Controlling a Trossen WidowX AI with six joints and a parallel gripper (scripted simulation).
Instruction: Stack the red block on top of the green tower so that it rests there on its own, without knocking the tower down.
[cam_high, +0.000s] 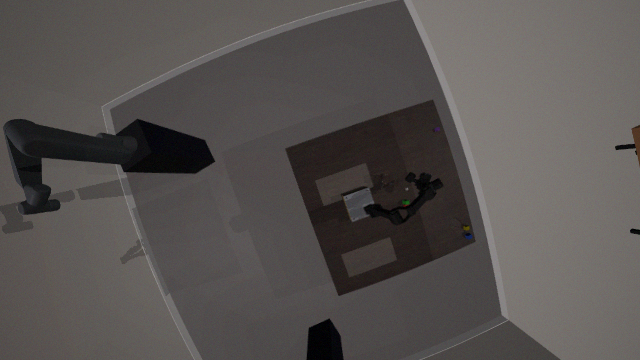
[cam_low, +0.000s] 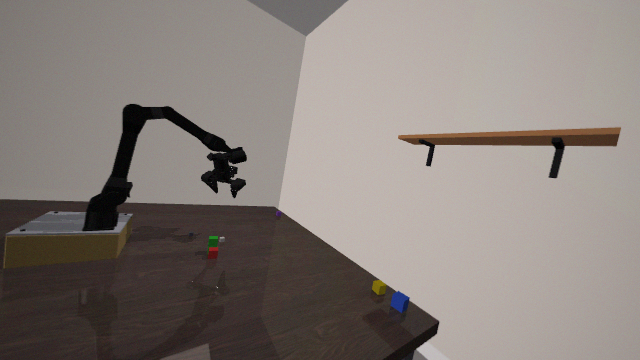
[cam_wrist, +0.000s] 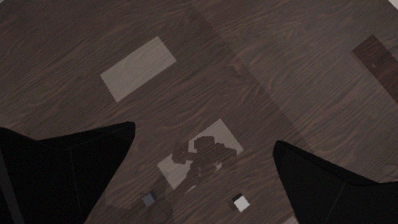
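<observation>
The green block is 19 cm to the right of my gripper tip, 14 cm below it and 9 cm behind it. Also, from my gripper tip: red block 22 cm to the right, 17 cm below, 9 cm behind; then purple piece 45 cm ahead, 20 cm to the left, 17 cm below; then yellow block 67 cm to the right, 31 cm ahead, 16 cm below.
</observation>
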